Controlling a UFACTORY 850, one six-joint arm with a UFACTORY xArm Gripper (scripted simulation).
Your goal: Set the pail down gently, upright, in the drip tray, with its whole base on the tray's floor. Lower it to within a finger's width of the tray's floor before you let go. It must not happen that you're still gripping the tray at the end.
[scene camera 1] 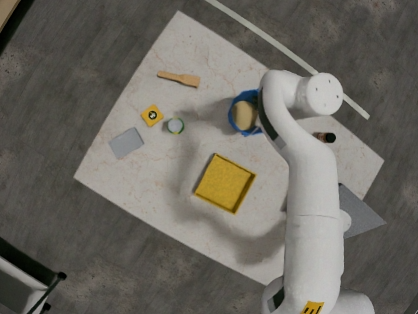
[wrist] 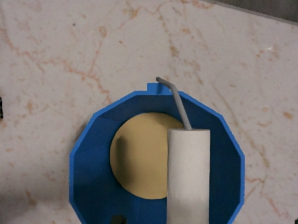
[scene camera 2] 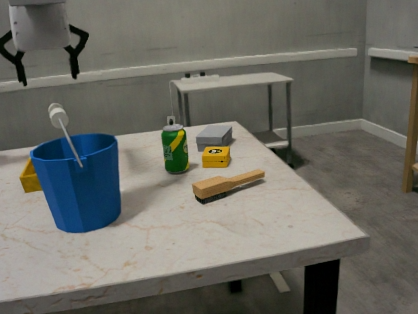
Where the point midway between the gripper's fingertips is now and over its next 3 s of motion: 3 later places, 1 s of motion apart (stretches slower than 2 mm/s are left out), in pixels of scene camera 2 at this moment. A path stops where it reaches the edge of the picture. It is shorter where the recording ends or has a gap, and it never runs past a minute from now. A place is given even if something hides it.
My gripper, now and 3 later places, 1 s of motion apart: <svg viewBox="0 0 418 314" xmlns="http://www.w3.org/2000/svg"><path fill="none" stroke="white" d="M50 82L56 111L59 124L56 110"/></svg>
